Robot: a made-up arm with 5 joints.
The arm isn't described. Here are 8 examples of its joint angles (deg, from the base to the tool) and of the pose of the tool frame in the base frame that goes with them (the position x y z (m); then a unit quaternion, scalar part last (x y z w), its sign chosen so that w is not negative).
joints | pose
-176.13 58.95 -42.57 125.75 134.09 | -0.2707 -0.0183 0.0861 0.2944 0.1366 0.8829 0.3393
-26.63 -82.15 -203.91 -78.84 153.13 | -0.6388 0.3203 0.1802 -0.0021 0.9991 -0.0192 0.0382
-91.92 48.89 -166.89 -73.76 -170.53 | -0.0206 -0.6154 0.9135 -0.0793 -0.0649 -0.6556 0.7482
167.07 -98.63 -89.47 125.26 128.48 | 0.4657 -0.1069 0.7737 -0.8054 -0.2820 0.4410 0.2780
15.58 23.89 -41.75 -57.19 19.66 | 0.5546 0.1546 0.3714 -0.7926 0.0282 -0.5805 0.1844
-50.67 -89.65 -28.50 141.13 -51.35 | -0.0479 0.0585 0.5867 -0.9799 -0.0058 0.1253 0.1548
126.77 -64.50 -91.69 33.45 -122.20 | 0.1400 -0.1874 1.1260 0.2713 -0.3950 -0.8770 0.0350
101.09 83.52 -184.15 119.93 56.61 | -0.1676 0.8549 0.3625 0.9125 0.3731 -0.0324 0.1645
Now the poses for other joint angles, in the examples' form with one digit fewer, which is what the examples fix.
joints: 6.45 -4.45 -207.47 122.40 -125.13
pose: -0.162 -0.018 1.148 0.291 0.648 0.359 0.606
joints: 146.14 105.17 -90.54 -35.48 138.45
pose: -0.400 0.268 -0.348 -0.981 -0.066 0.143 0.111
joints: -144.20 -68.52 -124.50 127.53 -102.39
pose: 0.362 0.261 0.983 0.786 -0.300 -0.297 0.452
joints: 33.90 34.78 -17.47 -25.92 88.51
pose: 0.302 0.203 0.133 -0.886 0.457 -0.036 0.066
